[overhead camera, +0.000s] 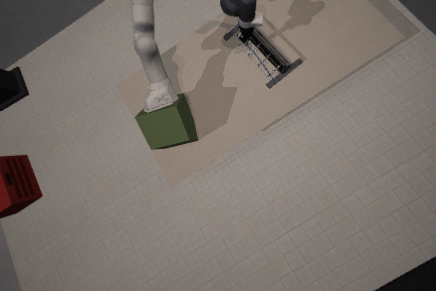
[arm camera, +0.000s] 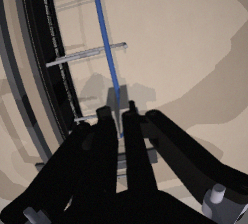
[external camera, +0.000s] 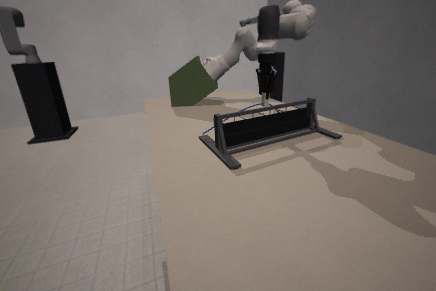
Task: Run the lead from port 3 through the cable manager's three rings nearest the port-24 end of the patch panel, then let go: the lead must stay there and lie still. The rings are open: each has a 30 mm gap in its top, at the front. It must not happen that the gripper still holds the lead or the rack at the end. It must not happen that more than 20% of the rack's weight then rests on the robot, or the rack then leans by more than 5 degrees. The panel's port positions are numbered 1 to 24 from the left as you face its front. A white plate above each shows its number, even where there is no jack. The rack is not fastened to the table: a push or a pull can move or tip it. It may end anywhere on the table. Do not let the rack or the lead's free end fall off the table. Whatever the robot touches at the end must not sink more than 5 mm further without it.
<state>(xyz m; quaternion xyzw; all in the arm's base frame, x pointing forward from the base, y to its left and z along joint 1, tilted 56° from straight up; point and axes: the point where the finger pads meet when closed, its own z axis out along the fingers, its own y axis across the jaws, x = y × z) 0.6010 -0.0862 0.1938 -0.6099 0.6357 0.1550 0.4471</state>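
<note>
Now: hand 110 mm short of the rack, 80 mm above it and 40 mm to the left of it.
</note>
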